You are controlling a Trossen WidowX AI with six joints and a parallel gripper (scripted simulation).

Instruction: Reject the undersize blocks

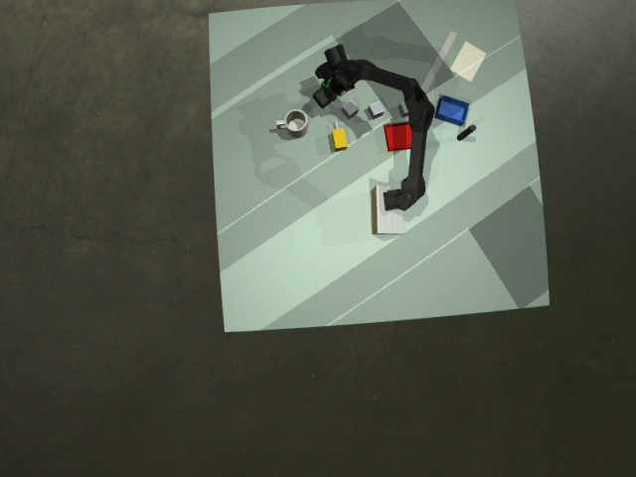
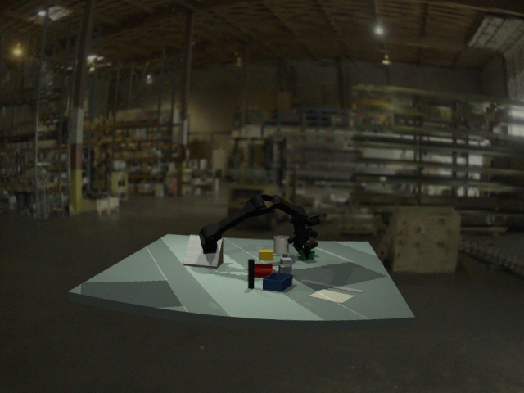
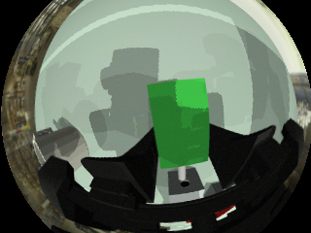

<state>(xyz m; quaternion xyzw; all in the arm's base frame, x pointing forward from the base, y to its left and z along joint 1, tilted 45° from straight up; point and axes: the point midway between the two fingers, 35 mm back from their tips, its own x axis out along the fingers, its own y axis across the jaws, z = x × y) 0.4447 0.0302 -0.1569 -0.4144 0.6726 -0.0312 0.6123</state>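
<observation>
The yellow block lies 17 cm behind my gripper tip and 1 cm above it. From my gripper tip the other things lie so: steel block (15 cm to the right, 10 cm behind, 1 cm above); green GO gauge (2 cm behind, 1 cm to the right, 1 cm above); mug (17 cm to the left, 12 cm behind, 2 cm above).
</observation>
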